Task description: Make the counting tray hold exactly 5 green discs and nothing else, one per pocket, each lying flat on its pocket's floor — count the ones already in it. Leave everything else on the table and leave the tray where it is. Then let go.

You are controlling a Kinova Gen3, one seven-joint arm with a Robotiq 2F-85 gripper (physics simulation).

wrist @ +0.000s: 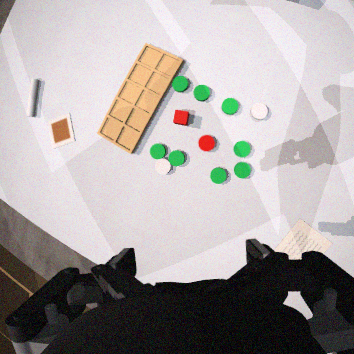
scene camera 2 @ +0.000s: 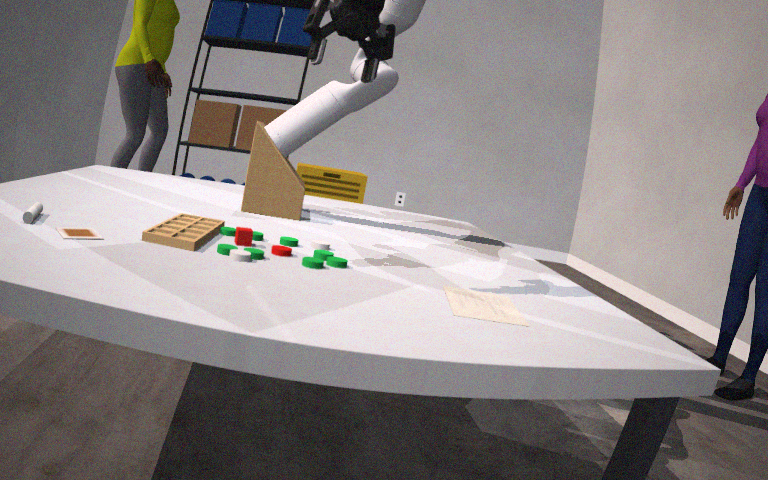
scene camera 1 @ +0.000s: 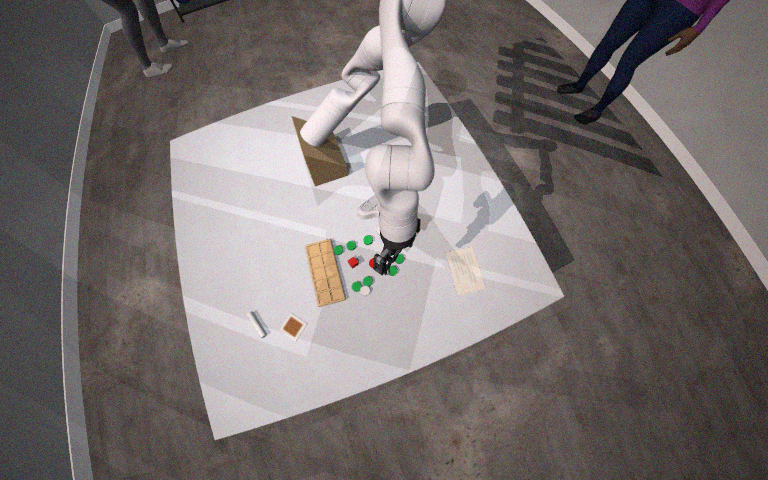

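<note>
The wooden counting tray (scene camera 1: pixel 325 272) (scene camera 2: pixel 184 230) (wrist: pixel 140 97) has two rows of pockets, and all look empty. Several green discs lie flat outside it. One green disc (wrist: pixel 180 83) is close beside its long side, followed by a second (wrist: pixel 201 92) and a third (wrist: pixel 230 106). A pair (wrist: pixel 158 151) (wrist: pixel 177 158) lies near a white disc (wrist: pixel 163 166) (scene camera 2: pixel 240 255). Three more (wrist: pixel 242 149) (wrist: pixel 242 170) (wrist: pixel 218 175) form a cluster. My gripper (scene camera 1: pixel 382 264) (scene camera 2: pixel 343 63) (wrist: pixel 189 256) is open and empty, high above the table, hiding part of the discs in scene camera 1.
A red cube (scene camera 1: pixel 353 262) (scene camera 2: pixel 243 236) (wrist: pixel 181 117), a red disc (scene camera 2: pixel 281 250) (wrist: pixel 206 143) and another white disc (scene camera 2: pixel 320 245) (wrist: pixel 259 111) lie among the green ones. A pale cylinder (scene camera 1: pixel 257 324) (wrist: pixel 34 97) and a brown-centred card (scene camera 1: pixel 293 326) (wrist: pixel 61 131) lie beyond the tray. A paper sheet (scene camera 1: pixel 465 270) lies opposite.
</note>
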